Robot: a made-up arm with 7 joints. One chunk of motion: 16 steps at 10 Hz.
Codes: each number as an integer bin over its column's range. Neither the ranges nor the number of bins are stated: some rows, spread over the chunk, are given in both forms.
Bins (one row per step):
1: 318 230 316 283 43 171
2: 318 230 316 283 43 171
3: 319 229 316 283 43 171
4: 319 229 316 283 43 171
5: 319 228 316 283 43 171
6: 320 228 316 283 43 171
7: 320 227 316 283 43 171
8: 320 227 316 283 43 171
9: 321 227 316 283 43 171
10: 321 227 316 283 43 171
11: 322 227 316 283 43 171
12: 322 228 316 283 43 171
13: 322 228 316 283 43 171
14: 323 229 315 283 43 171
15: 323 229 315 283 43 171
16: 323 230 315 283 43 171
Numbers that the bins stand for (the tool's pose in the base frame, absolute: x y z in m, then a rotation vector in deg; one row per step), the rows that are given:
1: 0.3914 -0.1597 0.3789 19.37 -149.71 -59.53
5: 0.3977 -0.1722 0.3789 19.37 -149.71 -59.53
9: 0.4102 -0.1785 0.3789 19.37 -149.71 -59.53
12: 0.4164 -0.1722 0.3789 19.37 -149.71 -59.53
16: 0.4227 -0.1597 0.3726 19.37 -149.71 -59.53
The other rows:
2: 0.3914 -0.1597 0.3789 19.37 -149.71 -59.53
3: 0.3977 -0.1659 0.3789 19.37 -149.71 -59.53
4: 0.3977 -0.1659 0.3789 19.37 -149.71 -59.53
6: 0.4039 -0.1722 0.3789 19.37 -149.71 -59.53
7: 0.4039 -0.1785 0.3789 19.37 -149.71 -59.53
8: 0.4039 -0.1785 0.3789 19.37 -149.71 -59.53
10: 0.4102 -0.1785 0.3789 19.37 -149.71 -59.53
11: 0.4164 -0.1785 0.3789 19.37 -149.71 -59.53
13: 0.4164 -0.1722 0.3789 19.37 -149.71 -59.53
14: 0.4227 -0.1659 0.3726 19.37 -149.71 -59.53
15: 0.4227 -0.1659 0.3726 19.37 -149.71 -59.53

